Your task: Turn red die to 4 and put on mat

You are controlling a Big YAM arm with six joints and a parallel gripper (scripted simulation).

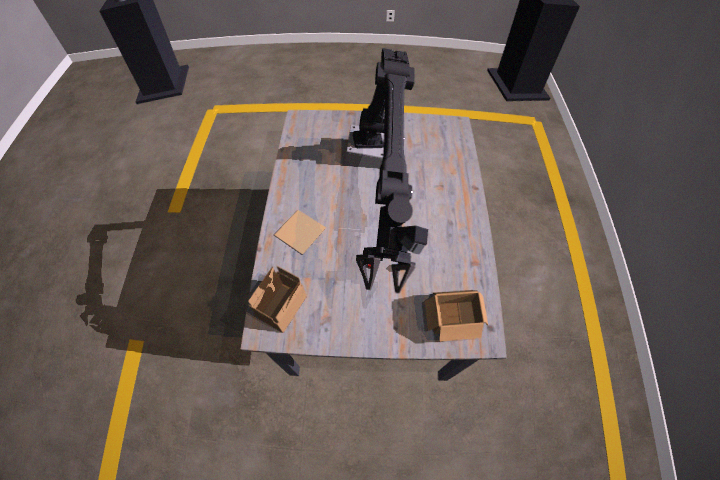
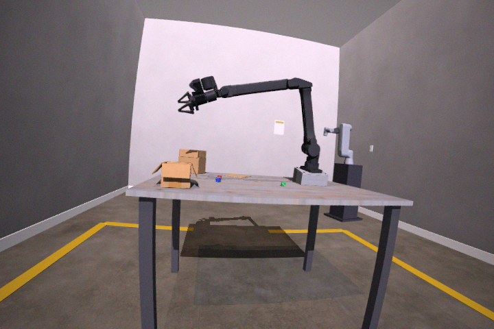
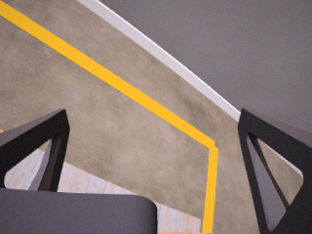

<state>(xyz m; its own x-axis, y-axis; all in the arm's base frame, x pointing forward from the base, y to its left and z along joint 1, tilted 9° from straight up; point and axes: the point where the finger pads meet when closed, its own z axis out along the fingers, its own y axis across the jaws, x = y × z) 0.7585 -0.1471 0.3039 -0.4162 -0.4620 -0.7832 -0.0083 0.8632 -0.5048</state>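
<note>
The red die lies 360 mm below my hand, 240 mm behind it and 20 mm to the left of it. Also, from my hand: blue die (360 mm below, 210 mm behind, 110 mm to the left); then tan mat (420 mm behind, 370 mm below, 220 mm to the right); then cardboard box (310 mm below, 300 mm to the right, 130 mm behind).
</note>
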